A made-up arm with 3 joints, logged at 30 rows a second.
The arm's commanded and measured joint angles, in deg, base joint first. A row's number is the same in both.
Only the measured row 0 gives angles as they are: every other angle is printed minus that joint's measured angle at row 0.
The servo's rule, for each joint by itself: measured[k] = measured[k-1] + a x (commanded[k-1-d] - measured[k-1]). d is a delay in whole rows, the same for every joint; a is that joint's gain. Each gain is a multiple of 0.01, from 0.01 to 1. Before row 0 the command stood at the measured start. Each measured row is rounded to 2 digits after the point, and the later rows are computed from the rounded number. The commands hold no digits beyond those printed.
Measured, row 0:
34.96, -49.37, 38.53
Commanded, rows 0 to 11:
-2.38, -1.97, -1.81
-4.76, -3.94, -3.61
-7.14, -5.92, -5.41
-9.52, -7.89, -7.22
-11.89, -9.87, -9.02
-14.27, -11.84, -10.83
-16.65, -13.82, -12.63
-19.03, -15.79, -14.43
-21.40, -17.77, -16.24
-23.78, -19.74, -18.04
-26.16, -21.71, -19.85
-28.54, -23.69, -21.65
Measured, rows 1 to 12:
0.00, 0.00, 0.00
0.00, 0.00, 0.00
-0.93, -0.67, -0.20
-2.42, -1.78, -0.58
-4.26, -3.19, -1.11
-6.31, -4.79, -1.78
-8.49, -6.52, -2.58
-10.74, -8.33, -3.49
-13.04, -10.20, -4.50
-15.38, -12.10, -5.59
-17.73, -14.03, -6.76
-20.09, -15.97, -8.00
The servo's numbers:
d 2
a 0.39 0.34 0.11

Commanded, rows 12 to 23:
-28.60, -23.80, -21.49
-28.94, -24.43, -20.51
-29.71, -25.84, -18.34
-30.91, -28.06, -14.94
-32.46, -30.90, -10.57
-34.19, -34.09, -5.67
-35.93, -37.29, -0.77
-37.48, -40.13, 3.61
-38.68, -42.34, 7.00
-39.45, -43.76, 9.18
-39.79, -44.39, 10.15
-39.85, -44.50, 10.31
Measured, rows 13 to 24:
-22.46, -17.92, -9.30
-24.83, -19.88, -10.66
-26.30, -21.21, -11.85
-27.33, -22.30, -12.80
-28.26, -23.50, -13.41
-29.29, -25.05, -13.58
-30.53, -27.04, -13.25
-31.96, -29.44, -12.42
-33.51, -32.11, -11.14
-35.06, -34.84, -9.52
-36.47, -37.39, -7.70
-37.63, -39.56, -5.84

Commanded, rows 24 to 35:
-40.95, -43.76, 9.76
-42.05, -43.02, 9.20
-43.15, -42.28, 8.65
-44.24, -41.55, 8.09
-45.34, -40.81, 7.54
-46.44, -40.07, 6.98
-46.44, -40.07, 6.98
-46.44, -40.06, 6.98
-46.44, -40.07, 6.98
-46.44, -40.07, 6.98
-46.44, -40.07, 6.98
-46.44, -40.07, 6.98
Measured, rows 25 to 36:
-38.47, -41.20, -4.08
-39.01, -42.32, -2.50
-39.77, -42.81, -1.15
-40.66, -42.88, -0.01
-41.63, -42.68, 0.94
-42.65, -42.30, 1.73
-43.70, -41.79, 2.37
-44.77, -41.21, 2.88
-45.42, -40.82, 3.33
-45.82, -40.56, 3.73
-46.06, -40.39, 4.09
-46.21, -40.28, 4.41

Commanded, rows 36 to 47:
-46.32, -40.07, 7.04
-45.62, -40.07, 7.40
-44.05, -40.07, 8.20
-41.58, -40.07, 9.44
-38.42, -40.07, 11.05
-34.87, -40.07, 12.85
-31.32, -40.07, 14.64
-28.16, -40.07, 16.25
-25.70, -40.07, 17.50
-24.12, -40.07, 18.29
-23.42, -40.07, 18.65
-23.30, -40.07, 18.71
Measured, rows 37 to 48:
-46.30, -40.21, 4.69
-46.35, -40.16, 4.94
-46.34, -40.13, 5.17
-46.06, -40.11, 5.42
-45.28, -40.10, 5.73
-43.84, -40.09, 6.14
-41.73, -40.08, 6.68
-39.05, -40.08, 7.36
-36.04, -40.08, 8.16
-32.97, -40.08, 9.05
-30.13, -40.08, 9.98
-27.79, -40.08, 10.89

